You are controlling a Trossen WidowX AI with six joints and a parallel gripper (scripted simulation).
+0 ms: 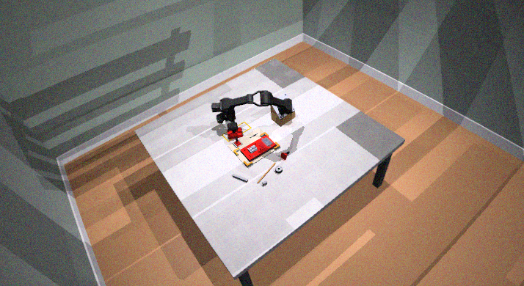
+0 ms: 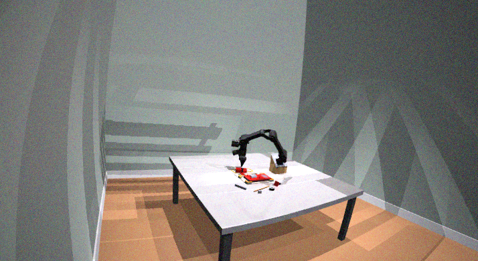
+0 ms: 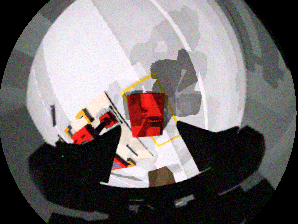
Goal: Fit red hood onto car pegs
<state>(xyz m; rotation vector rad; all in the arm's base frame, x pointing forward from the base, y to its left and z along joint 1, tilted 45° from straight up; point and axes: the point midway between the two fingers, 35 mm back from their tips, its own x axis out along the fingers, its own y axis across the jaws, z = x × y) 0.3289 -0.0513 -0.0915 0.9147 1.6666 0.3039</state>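
The red hood lies 4 cm below my gripper tip. From my gripper tip the other things lie so: grey engine block: 22 cm to the left, 3 cm below, 1 cm behind; then grey bar: 33 cm to the left, 16 cm ahead, 5 cm below; then wooden stick: 39 cm to the left, 6 cm below, 2 cm ahead.
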